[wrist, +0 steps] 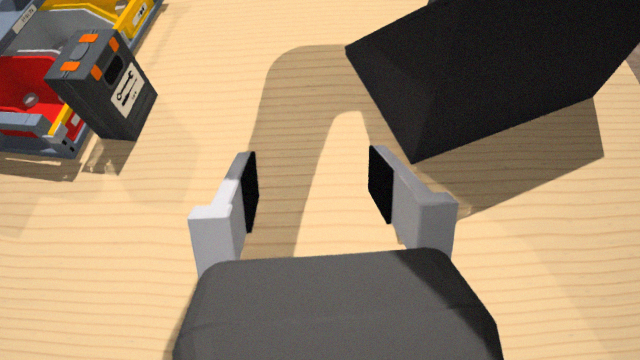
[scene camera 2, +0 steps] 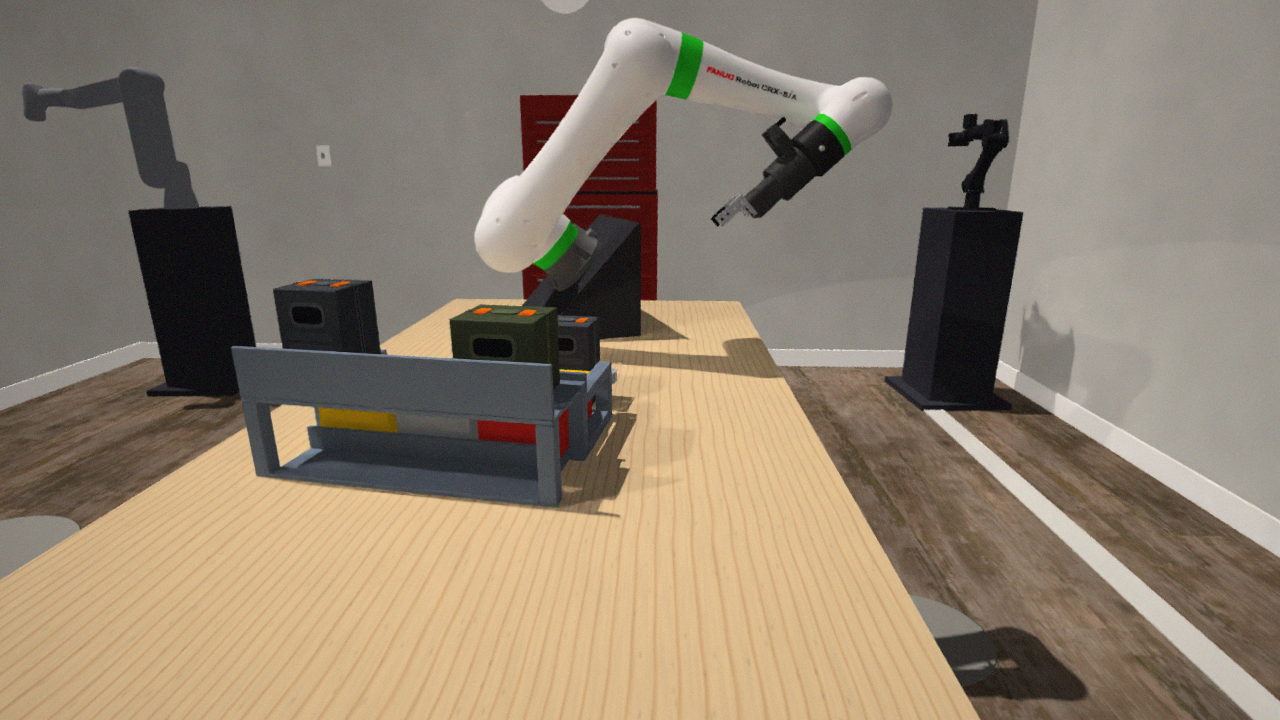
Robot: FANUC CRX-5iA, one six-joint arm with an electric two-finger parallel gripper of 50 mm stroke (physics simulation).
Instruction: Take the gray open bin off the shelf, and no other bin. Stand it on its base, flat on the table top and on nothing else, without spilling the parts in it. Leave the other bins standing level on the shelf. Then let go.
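Frame: origin at the arm's base, x ahead, y right, z down, level; millimetres.
Where they show: gripper, fingertip midpoint: (wrist: pixel 313 171) (scene camera 2: pixel 716 222); arm's base, link origin: (scene camera 2: pixel 579 266).
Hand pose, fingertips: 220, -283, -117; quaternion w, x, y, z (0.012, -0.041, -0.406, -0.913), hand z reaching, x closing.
Observation:
Each offset is from my fingertips to the centre of the thing, as dx, dy, dz. "spot": to the spot under its first point. Level surfaces: height alone.
The gray open bin @(+414, +404, +213) (scene camera 2: pixel 435 424) (wrist: pixel 67 26) sits on the slate-blue shelf (scene camera 2: pixel 393 380) (wrist: pixel 22 121), between the red bin @(+440, +295, +213) (scene camera 2: pixel 507 431) (wrist: pixel 25 75) and the yellow bin @(+391, +514, +213) (scene camera 2: pixel 358 420) (wrist: pixel 131 19). In the scene view the bins show partly under the shelf's upper board. In the wrist view a dark case hides part of the gray bin's front, and its contents cannot be made out. My gripper (scene camera 2: pixel 718 217) (wrist: pixel 313 171) is open and empty, high above the table @(dz +256) (scene camera 2: pixel 716 537) (wrist: pixel 165 300), well away from the shelf.
A dark case @(+285, +269, +191) (scene camera 2: pixel 580 342) (wrist: pixel 95 102) with orange latches stands on the table in front of the bins. A green case @(spot: +577, +311, +91) (scene camera 2: pixel 503 349) and another dark case @(+483, +540, +94) (scene camera 2: pixel 335 326) stand at the shelf's top. My arm's black pedestal (scene camera 2: pixel 622 268) (wrist: pixel 475 75) rises beside the gripper in the wrist view.

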